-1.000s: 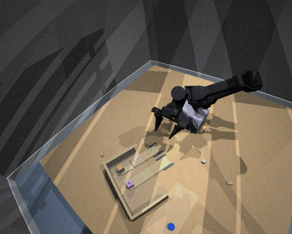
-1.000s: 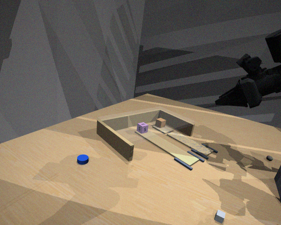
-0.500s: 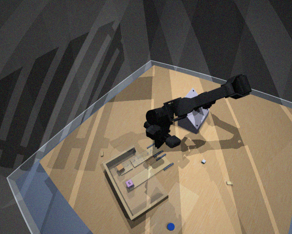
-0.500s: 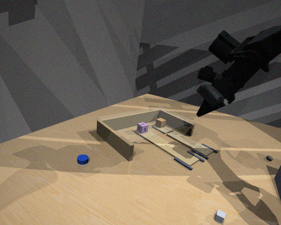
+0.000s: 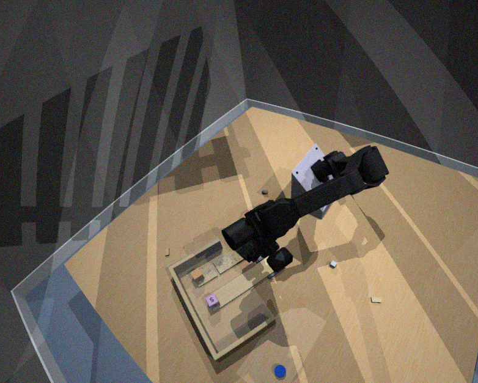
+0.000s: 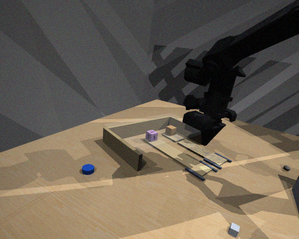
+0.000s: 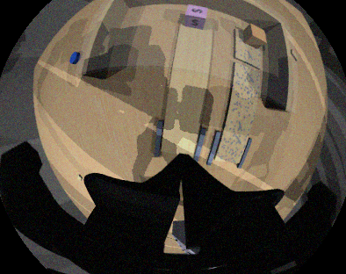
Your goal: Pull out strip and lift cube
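Right now my gripper tip is 100 mm to the left of the speckled strip, 70 mm above it and 30 mm short of it. Also, from my gripper tip: blue disc: 230 mm to the left, 210 mm ahead, 70 mm below; then pebble: 250 mm behind, 210 mm to the right, 70 mm below.
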